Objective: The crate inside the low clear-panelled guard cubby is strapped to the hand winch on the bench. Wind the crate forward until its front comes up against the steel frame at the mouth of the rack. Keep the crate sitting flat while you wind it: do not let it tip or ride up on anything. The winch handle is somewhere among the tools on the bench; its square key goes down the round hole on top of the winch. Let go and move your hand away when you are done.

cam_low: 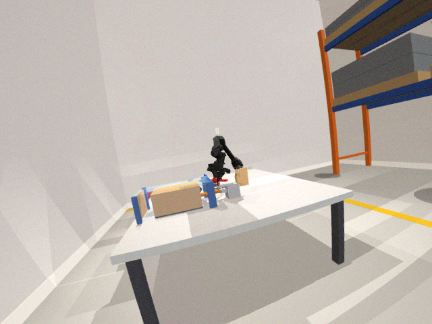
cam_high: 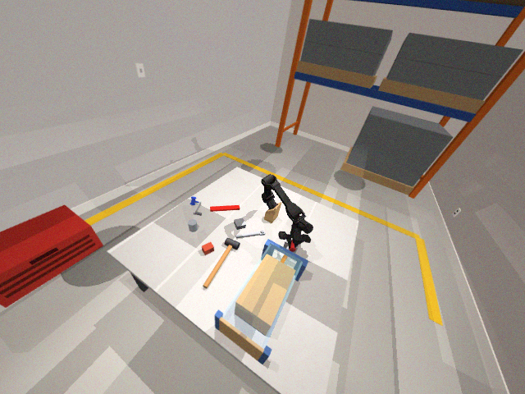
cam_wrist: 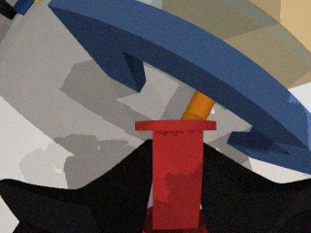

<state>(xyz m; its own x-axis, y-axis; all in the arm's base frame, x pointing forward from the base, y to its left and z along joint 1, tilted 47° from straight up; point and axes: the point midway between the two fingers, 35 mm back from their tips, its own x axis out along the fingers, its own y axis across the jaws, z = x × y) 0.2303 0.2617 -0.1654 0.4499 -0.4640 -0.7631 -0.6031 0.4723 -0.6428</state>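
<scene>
The red-knobbed winch handle lies 50 mm behind my gripper tip, 30 mm below it and 20 mm to the right of it. The rest, counted from my gripper tip: grey hand winch (120 mm behind, 100 mm below, 40 mm to the right); red knob (10 mm to the right, 10 mm behind); frame (50 mm ahead, 20 mm below, 10 mm to the right).
</scene>
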